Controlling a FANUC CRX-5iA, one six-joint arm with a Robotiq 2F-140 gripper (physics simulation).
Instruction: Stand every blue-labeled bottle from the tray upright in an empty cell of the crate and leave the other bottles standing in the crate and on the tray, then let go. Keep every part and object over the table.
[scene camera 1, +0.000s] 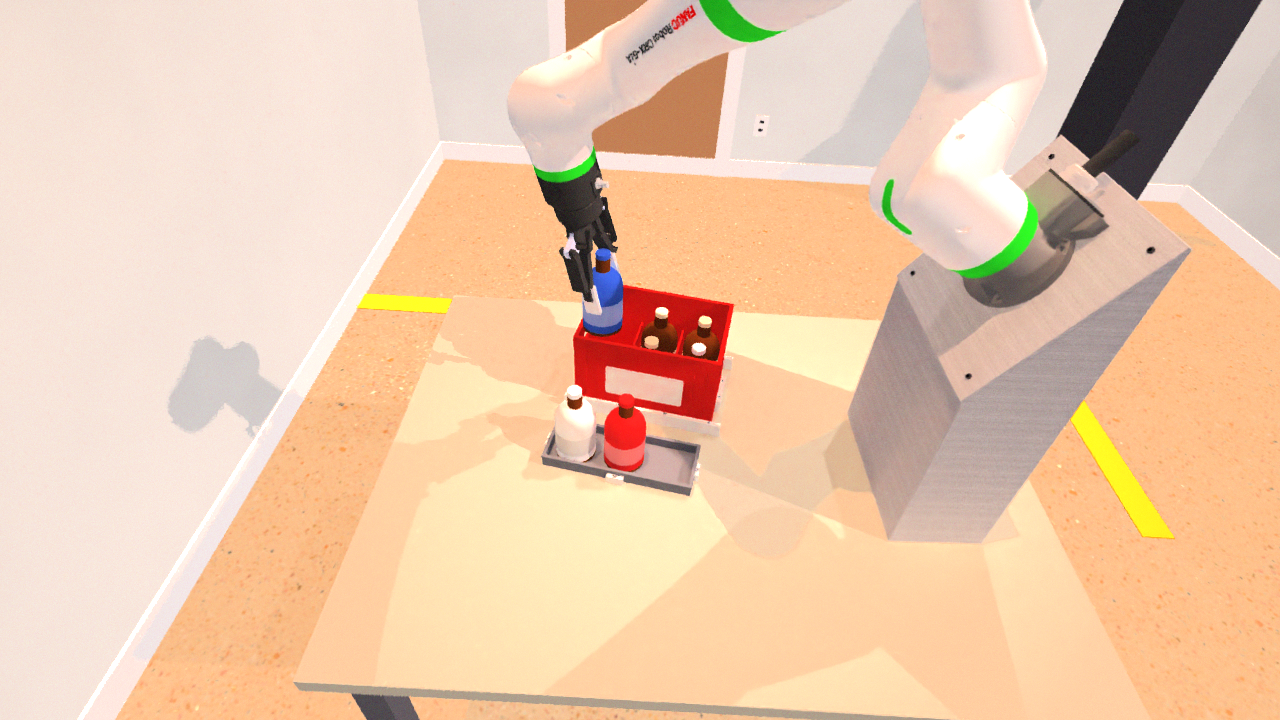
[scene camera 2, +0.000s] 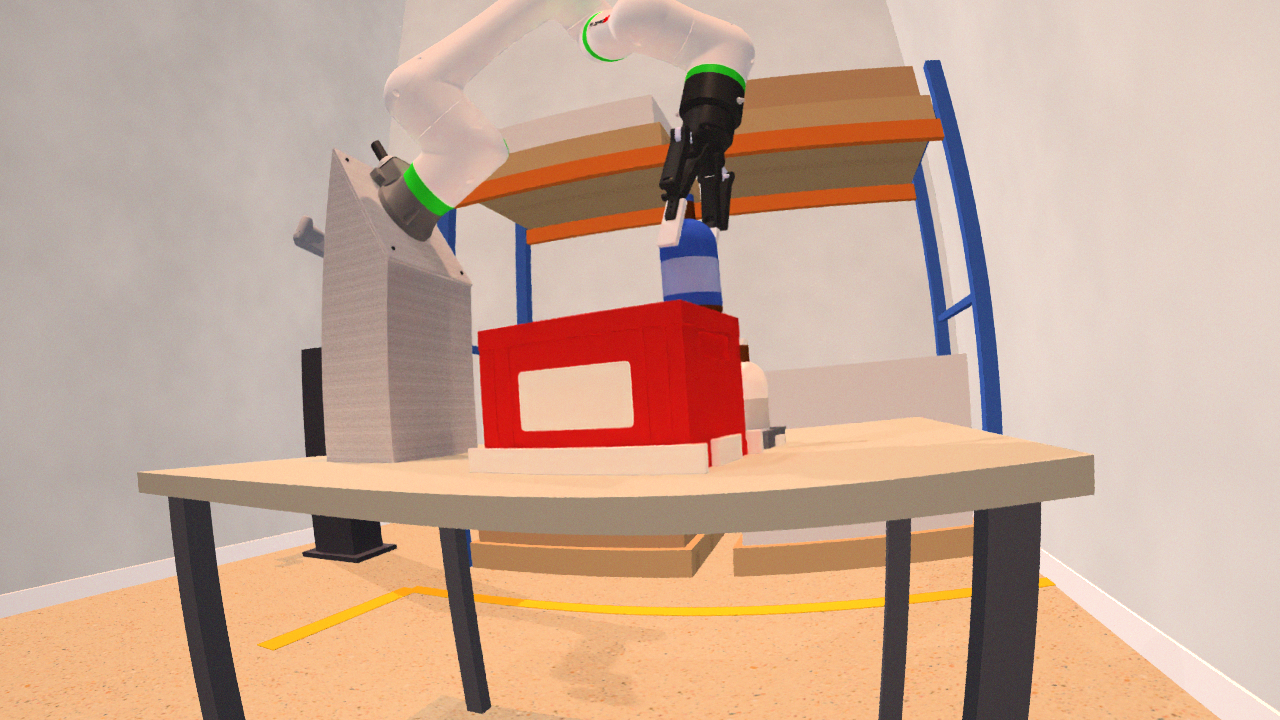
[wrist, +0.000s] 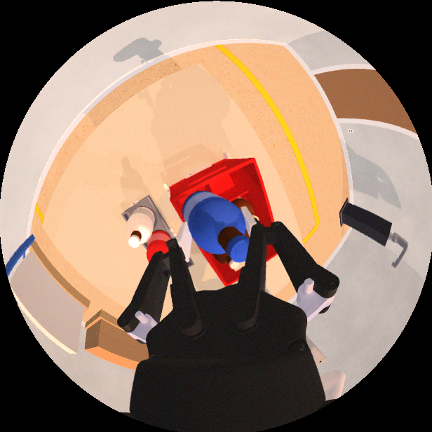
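Note:
My gripper is shut on the blue bottle, with one finger on each side of its shoulder. The bottle is near upright over the left end of the red crate in scene camera 1. Its base is about level with the rim; I cannot tell which cell it is over. Several brown bottles with pale caps stand in the crate's right part. A white bottle and a red bottle stand on the grey tray.
The tray lies close in front of the crate in scene camera 1. The grey robot pedestal stands to the right of the crate there. In scene camera 2, a shelf rack with boxes stands behind the table.

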